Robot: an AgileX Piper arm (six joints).
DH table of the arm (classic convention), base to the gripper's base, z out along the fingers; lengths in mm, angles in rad. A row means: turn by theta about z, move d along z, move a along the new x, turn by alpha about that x. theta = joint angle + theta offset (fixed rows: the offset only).
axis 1: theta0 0, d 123, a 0, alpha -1.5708
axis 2: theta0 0.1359, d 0, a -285, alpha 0
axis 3: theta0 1.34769, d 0, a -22, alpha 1.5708
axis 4: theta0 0, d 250.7, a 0, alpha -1.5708
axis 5: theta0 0, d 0, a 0, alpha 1.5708
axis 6: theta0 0, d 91, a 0, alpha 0
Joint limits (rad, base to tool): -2.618..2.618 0..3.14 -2.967..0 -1.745..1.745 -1.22..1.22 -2.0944..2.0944
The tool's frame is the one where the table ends.
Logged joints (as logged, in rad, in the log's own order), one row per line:
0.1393, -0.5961, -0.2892, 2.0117, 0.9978, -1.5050
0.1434, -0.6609, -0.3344, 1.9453, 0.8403, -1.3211
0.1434, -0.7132, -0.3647, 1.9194, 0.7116, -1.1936
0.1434, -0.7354, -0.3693, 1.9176, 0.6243, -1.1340
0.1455, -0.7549, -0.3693, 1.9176, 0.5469, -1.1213
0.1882, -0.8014, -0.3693, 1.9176, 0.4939, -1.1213
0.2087, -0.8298, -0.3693, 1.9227, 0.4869, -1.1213
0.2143, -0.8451, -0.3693, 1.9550, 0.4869, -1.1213
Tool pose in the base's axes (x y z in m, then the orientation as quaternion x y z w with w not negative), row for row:
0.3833, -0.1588, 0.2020, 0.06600, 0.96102, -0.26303, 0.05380
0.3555, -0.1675, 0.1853, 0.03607, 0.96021, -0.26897, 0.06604
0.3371, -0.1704, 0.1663, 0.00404, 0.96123, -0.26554, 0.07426
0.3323, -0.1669, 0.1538, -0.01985, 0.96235, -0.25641, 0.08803
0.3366, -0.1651, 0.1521, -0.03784, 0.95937, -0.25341, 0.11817
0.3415, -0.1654, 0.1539, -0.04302, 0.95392, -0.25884, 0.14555
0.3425, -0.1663, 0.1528, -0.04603, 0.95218, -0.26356, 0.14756
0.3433, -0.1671, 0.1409, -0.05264, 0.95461, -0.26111, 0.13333
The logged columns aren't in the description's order. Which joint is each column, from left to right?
Columns, left to right: axis 6, axis 4, axis 1, axis 2, axis 5, axis 3.
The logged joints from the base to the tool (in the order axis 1, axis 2, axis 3, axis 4, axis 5, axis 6), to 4 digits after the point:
-0.2892, 2.0117, -1.5050, -0.5961, 0.9978, 0.1393
-0.3344, 1.9453, -1.3211, -0.6609, 0.8403, 0.1434
-0.3647, 1.9194, -1.1936, -0.7132, 0.7116, 0.1434
-0.3693, 1.9176, -1.1340, -0.7354, 0.6243, 0.1434
-0.3693, 1.9176, -1.1213, -0.7549, 0.5469, 0.1455
-0.3693, 1.9176, -1.1213, -0.8014, 0.4939, 0.1882
-0.3693, 1.9227, -1.1213, -0.8298, 0.4869, 0.2087
-0.3693, 1.9550, -1.1213, -0.8451, 0.4869, 0.2143

